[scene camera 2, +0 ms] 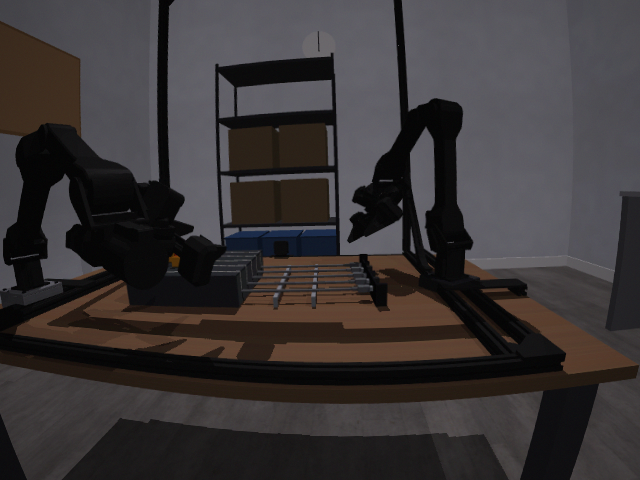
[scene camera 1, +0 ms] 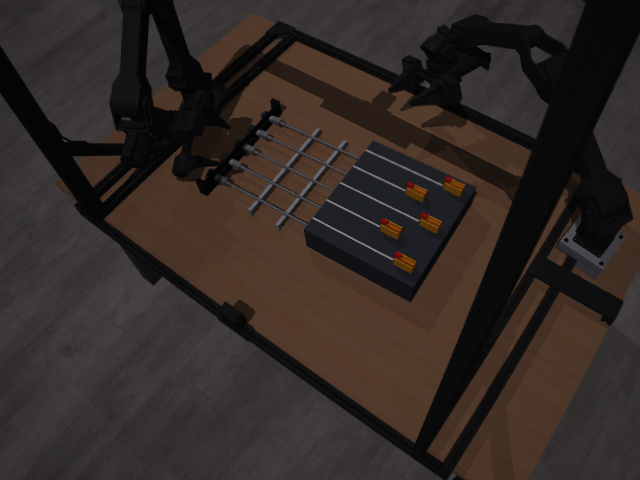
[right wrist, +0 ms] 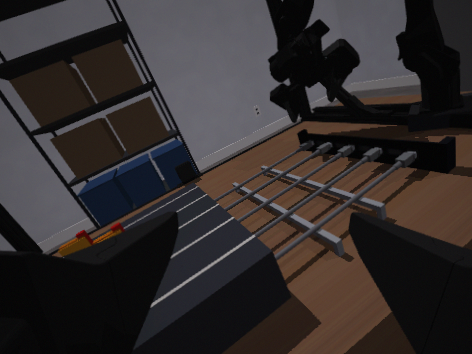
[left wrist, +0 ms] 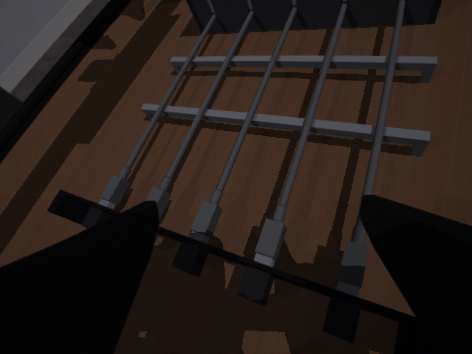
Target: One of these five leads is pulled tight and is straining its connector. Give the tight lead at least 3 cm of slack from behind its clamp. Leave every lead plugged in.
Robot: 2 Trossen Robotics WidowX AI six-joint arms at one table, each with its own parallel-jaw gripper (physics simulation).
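Where they show: left gripper, fingertip midpoint: (scene camera 2: 356,239) (scene camera 1: 226,146) (right wrist: 310,112) (left wrist: 259,208); right gripper, fingertip midpoint: (scene camera 2: 208,238) (scene camera 1: 398,97) (right wrist: 263,221); left arm's base, origin of the base link: (scene camera 2: 449,276) (right wrist: 440,105); right arm's base, origin of the base link: (scene camera 2: 31,286) (scene camera 1: 593,238).
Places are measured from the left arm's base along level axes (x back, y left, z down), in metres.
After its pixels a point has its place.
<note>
Five thin grey leads run from plugs (scene camera 1: 235,164) @(x -0.139, y -0.188, z -0.003 m) (left wrist: 270,240) @(x -0.138, y -0.184, z -0.003 m) (right wrist: 407,159) @(x -0.215, y -0.038, z -0.001 m) in a black connector bar (scene camera 1: 206,184) @(x -0.087, y -0.254, z -0.009 m) (left wrist: 72,206) @(x -0.196, y 0.000, z -0.004 m) (right wrist: 440,154) @(x -0.206, y -0.001, z -0.001 m) over two grey rails to a dark block (scene camera 1: 356,253) (scene camera 2: 183,291) @(x -0.553, y -0.169, z -0.006 m) (right wrist: 220,300) @(x -0.504, y -0.146, z -0.028 m). Five orange clamps with red tabs, such as the nearest clamp (scene camera 1: 404,263) @(x -0.538, y -0.438, z -0.062 m), sit staggered on it. All leads look straight; I cannot tell which is tight. My left gripper (scene camera 1: 222,146) @(x -0.133, y -0.193, z -0.073 m) (left wrist: 259,208) @(x -0.133, y -0.193, z -0.073 m) is open and empty above the bar; its fingers partly hide two leads' ends in the left wrist view. My right gripper (scene camera 1: 401,98) @(x -0.499, y -0.066, z -0.123 m) (right wrist: 263,221) @(x -0.499, y -0.066, z -0.123 m) is open and empty, beyond the block in scene camera 1.
The grey rails (scene camera 1: 264,195) (left wrist: 422,137) (right wrist: 377,206) stand between bar and block. A black frame (scene camera 1: 310,369) @(x -0.373, y -0.642, z 0.032 m) (scene camera 2: 289,373) @(x -0.443, y 0.172, z 0.011 m) edges the wooden table, with an upright post (scene camera 1: 480,310) @(x -0.588, y -0.768, z -0.593 m) at the right of scene camera 1. A shelf unit (scene camera 2: 279,173) stands behind.
</note>
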